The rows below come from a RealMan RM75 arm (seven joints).
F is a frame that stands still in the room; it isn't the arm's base.
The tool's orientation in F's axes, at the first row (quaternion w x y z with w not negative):
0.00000, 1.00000, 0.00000, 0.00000
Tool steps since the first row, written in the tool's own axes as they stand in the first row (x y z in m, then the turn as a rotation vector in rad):
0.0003, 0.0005, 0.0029, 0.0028, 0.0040, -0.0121
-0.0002, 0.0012, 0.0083, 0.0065, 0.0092, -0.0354
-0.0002, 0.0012, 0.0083, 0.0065, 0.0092, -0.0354
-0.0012, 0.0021, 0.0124, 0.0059, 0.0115, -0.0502
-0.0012, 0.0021, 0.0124, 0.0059, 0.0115, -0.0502
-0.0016, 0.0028, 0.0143, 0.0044, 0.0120, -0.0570
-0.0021, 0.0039, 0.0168, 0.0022, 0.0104, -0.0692
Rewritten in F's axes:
0.0003, -0.0005, -0.0029, 0.0028, -0.0040, 0.0121
-0.0002, -0.0012, -0.0083, 0.0065, -0.0092, 0.0354
-0.0002, -0.0012, -0.0083, 0.0065, -0.0092, 0.0354
-0.0012, -0.0021, -0.0124, 0.0059, -0.0115, 0.0502
-0.0012, -0.0021, -0.0124, 0.0059, -0.0115, 0.0502
-0.0016, -0.0028, -0.0143, 0.0044, -0.0120, 0.0570
-0.0021, -0.0039, -0.0168, 0.0022, -0.0104, 0.0692

